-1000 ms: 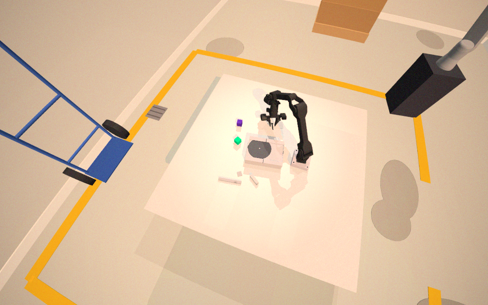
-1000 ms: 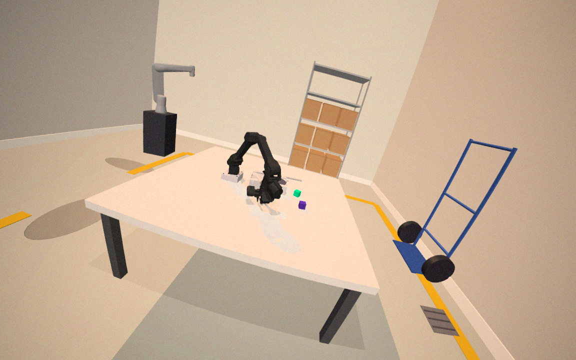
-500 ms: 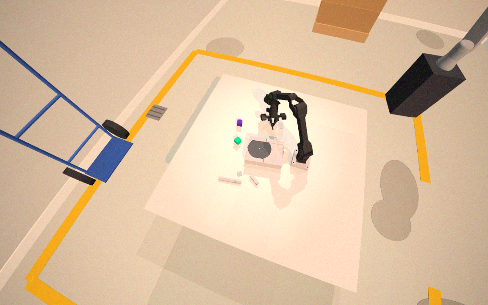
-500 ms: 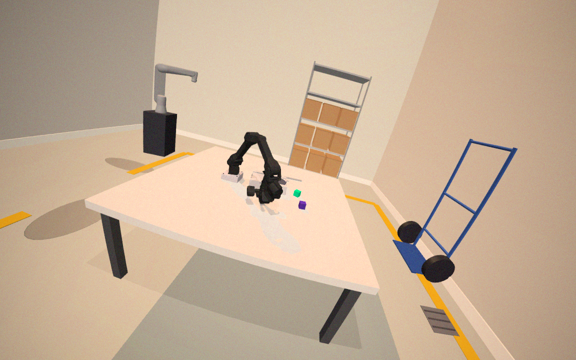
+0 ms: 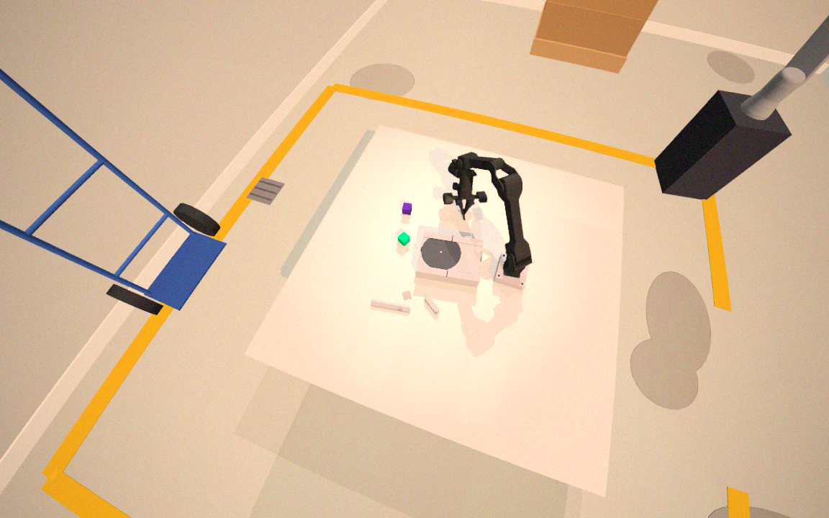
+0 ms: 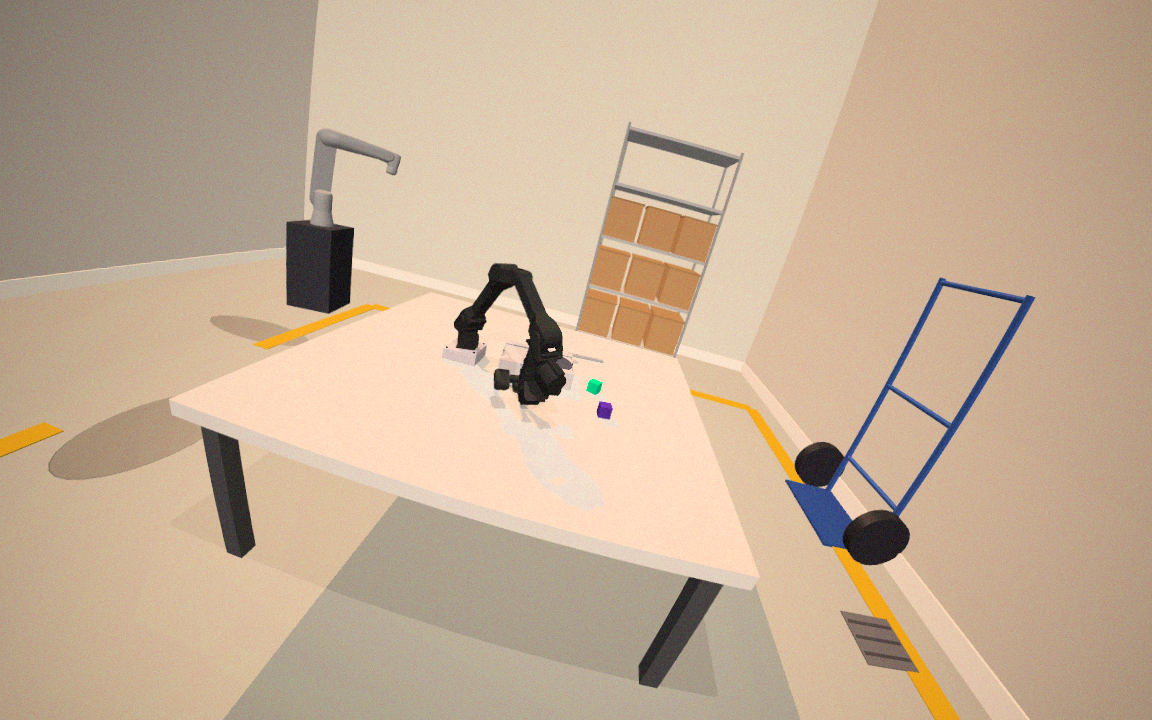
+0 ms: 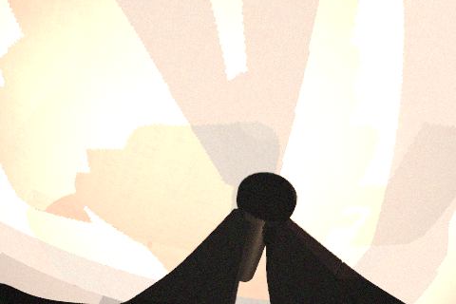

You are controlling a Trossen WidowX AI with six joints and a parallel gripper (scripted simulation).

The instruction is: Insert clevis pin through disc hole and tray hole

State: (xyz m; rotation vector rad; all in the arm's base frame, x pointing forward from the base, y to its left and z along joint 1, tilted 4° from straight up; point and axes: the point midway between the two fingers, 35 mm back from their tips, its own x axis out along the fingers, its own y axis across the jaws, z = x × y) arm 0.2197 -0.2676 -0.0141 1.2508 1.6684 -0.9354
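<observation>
My gripper tip is 7 cm short of the aluminium disc, 24 cm to the right of it and 5 cm below it. From my gripper tip the other things lie so: pale rimmed tray (3 cm ahead, 25 cm to the left, 4 cm above); purple cube (25 cm ahead, 2 cm to the left, 1 cm above); clevis pin (1 cm to the left).
</observation>
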